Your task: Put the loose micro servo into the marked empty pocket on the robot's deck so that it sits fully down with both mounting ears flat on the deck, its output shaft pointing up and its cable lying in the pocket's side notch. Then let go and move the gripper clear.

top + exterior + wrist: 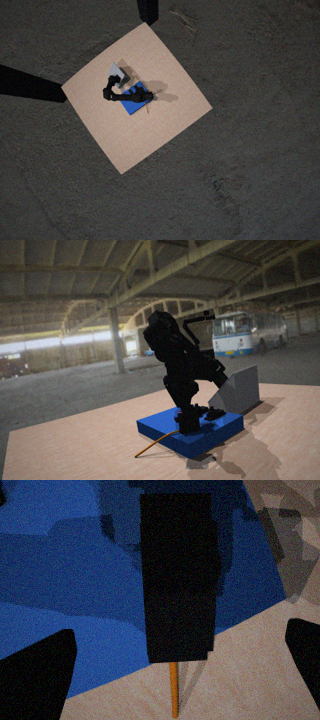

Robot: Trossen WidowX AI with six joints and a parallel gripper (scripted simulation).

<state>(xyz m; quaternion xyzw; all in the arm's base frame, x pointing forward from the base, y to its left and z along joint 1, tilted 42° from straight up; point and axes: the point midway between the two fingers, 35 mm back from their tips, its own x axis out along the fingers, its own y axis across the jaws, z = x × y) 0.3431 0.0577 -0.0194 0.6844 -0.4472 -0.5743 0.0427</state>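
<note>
My gripper tip is 9 cm above the blue deck, 8 cm to the left of it and 5 cm past it.
</note>
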